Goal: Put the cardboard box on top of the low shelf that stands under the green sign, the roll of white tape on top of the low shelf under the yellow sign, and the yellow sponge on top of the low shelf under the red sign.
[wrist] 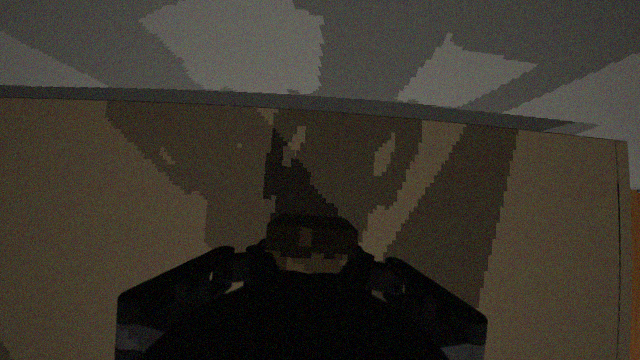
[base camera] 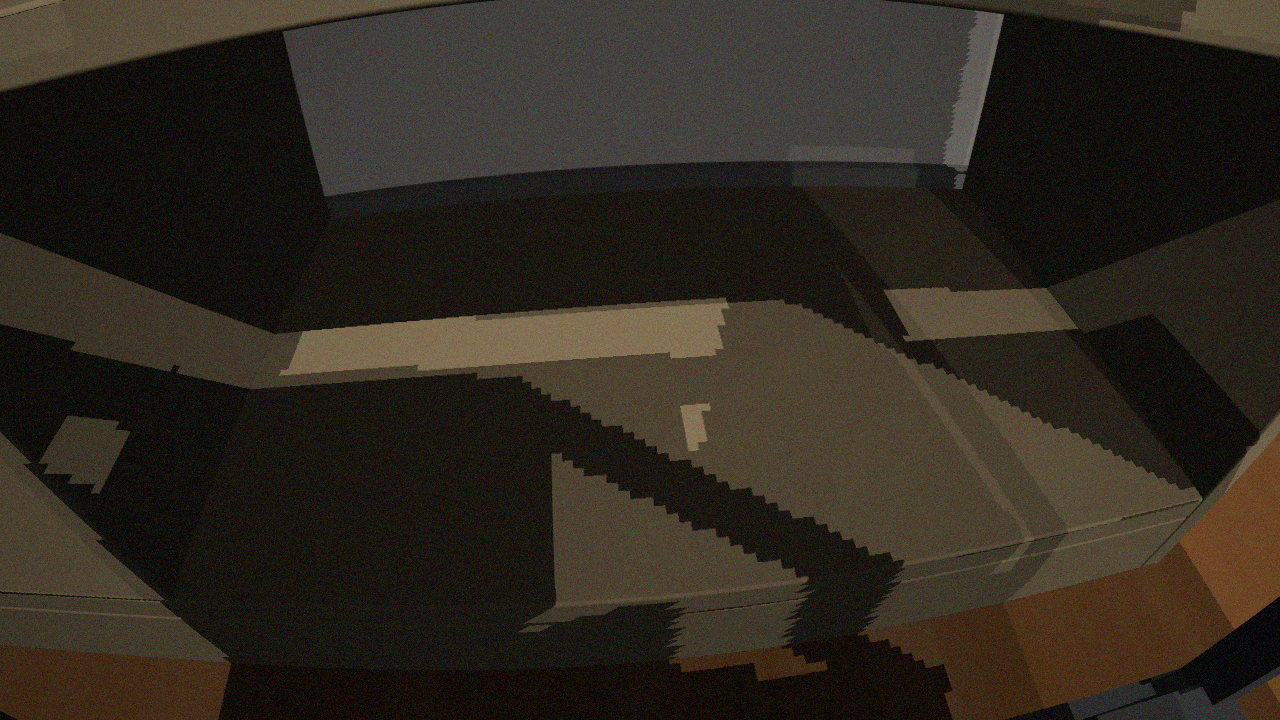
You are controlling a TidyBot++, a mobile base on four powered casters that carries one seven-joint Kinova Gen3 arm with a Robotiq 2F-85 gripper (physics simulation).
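Frame: origin at the arm's base, x ahead, y left, z up, level; metres.
Seen in the pictures: gripper, fingertip midpoint: (wrist: 311, 246).
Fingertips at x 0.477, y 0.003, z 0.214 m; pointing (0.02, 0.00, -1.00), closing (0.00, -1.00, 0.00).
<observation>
A point is followed by its place in that frame.
My gripper (wrist: 311, 246) @(x 0.477, y 0.003, z 0.214 m) is shut on a dark brown block, which looks like the cardboard box (wrist: 327, 240) @(x 0.498, y -0.007, z 0.264 m), at the lower middle of the wrist view. The box is over the beige top of a low shelf (wrist: 75, 200) @(x 0.500, y 0.242, z 0.213 m). The light is dim, and whether the box touches the top cannot be told. In the base camera, the open inside of a low beige shelf (base camera: 859, 438) @(x 0.325, y -0.130, z -0.318 m) fills most of the view. The gripper, the signs, the white tape and the yellow sponge do not show there.
A grey wall (wrist: 575, 25) @(x 0.641, y -0.145, z 0.295 m) rises behind the shelf top. Orange-brown floor (base camera: 1100, 644) @(x 0.203, y -0.284, z -0.397 m) shows along the shelf's bottom front edge, close before the base. A dark part of the robot (base camera: 1244, 653) @(x 0.142, y -0.230, z -0.252 m) shows at the lower right. Jagged shadows cross the shelf.
</observation>
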